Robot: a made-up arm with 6 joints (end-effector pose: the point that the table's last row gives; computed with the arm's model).
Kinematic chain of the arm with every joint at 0, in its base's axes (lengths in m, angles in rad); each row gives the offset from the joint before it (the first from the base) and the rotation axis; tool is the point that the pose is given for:
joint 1: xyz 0 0 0.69 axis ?
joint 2: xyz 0.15 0 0 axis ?
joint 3: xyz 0 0 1.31 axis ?
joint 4: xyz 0 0 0.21 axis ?
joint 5: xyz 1.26 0 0 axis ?
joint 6: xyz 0.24 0 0 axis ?
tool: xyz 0 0 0
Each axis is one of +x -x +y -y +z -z.
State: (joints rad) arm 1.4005 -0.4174 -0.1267 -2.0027 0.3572 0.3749
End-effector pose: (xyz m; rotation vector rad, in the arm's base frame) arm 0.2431 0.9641 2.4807 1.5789 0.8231 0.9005
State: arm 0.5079 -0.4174 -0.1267 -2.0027 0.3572 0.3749
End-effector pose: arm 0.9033 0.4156 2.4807 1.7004 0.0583 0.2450
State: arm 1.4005 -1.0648 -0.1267 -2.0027 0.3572 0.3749
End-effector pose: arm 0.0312 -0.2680 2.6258 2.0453 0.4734 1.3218
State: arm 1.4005 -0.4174 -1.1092 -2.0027 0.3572 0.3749
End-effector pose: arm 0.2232 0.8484 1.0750 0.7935 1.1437 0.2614
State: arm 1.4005 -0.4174 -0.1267 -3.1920 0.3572 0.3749
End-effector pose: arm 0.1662 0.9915 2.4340 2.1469 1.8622 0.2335
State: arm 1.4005 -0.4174 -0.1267 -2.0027 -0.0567 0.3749
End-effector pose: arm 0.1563 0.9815 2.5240 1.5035 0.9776 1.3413
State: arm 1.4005 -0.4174 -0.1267 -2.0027 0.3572 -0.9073
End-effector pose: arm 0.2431 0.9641 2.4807 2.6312 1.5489 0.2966
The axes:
joint 1: +z
joint 2: +y
joint 3: -y
joint 4: -x
joint 5: -y
joint 6: -x

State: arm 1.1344 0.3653 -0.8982 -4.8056 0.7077 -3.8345
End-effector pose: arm 0.3953 1.2151 0.6067 1.1271 2.1656 -0.7004
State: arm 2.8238 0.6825 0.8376 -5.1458 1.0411 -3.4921
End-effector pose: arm -2.2389 0.5386 2.2133 0.4738 -2.0828 -1.0820
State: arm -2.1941 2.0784 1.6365 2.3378 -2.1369 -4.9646
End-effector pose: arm -1.5587 -1.9183 -0.1137 -0.9823 -2.0532 -0.2815
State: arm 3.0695 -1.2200 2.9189 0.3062 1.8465 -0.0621
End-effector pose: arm 1.3585 -0.1679 -0.0968 0.4359 -0.2914 -2.8959
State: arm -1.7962 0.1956 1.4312 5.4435 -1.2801 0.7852
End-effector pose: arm -0.0094 -0.8067 3.2484 -0.5213 0.2149 -0.9912
